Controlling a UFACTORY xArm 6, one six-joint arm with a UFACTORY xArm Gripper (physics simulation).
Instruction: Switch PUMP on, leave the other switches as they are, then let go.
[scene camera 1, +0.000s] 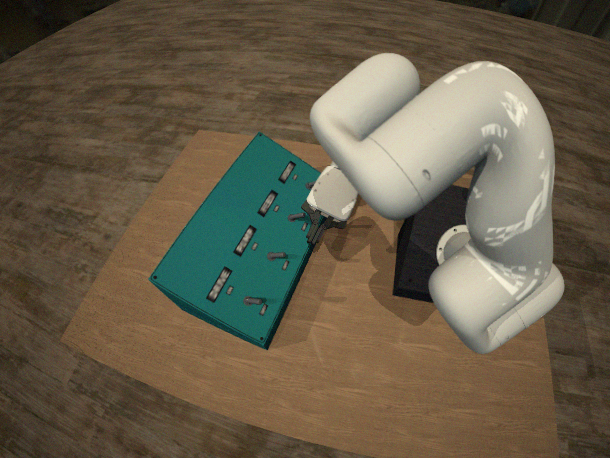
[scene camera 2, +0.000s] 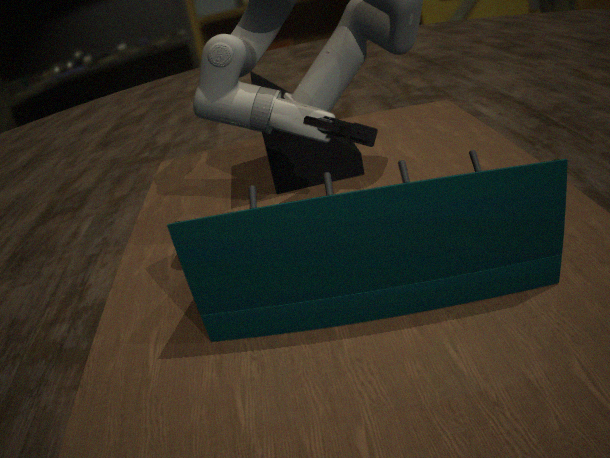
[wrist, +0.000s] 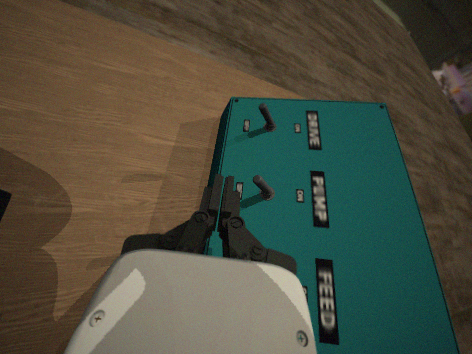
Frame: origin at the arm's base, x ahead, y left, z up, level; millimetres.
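Seen in the pictures: gripper, fingertip midpoint: (scene camera 1: 310, 243) (scene camera 2: 375, 138) (wrist: 222, 186).
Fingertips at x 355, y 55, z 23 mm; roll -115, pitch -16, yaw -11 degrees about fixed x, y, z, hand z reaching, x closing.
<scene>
Offsets run from my fingertips to a thing's top centre. "spot": to the spot under its first point. Level surfaces: height alone.
The teal switch panel (scene camera 1: 210, 225) (scene camera 2: 380, 250) (wrist: 370, 240) stands tilted on the table. The PUMP lever @[dx +72, dy +19, dz -24 mm] (scene camera 1: 276, 256) (scene camera 2: 404, 171) (wrist: 263, 187) leans toward its OFF label @[spot: dx +56, dy +22, dz -79 mm] (wrist: 239, 190), away from its ON label @[spot: dx +130, dy +7, dz -39 mm] (wrist: 300, 195). The DRIVE lever @[dx +95, dy +136, dz -24 mm] (scene camera 1: 253, 301) (scene camera 2: 475, 161) (wrist: 268, 118) leans the same way. The FEED lever @[dx +49, dy -99, dz -24 mm] (scene camera 1: 296, 217) also leans toward OFF; my gripper hides it in the wrist view. My gripper (scene camera 1: 313, 241) (scene camera 2: 372, 137) (wrist: 222, 186) is shut and empty. Its fingertips are near the panel's OFF-side edge, beside the PUMP OFF label and apart from the lever.
The wooden table board @[dz -156 mm] (scene camera 1: 400, 380) (scene camera 2: 400, 400) (wrist: 125, 75) carries the panel and the black arm base (scene camera 1: 420, 250) (scene camera 2: 310, 165). A fourth lever @[dx +25, dy -217, dz -24 mm] (scene camera 1: 309, 185) is beside my gripper's body, partly hidden. The white arm reaches over the base toward the panel.
</scene>
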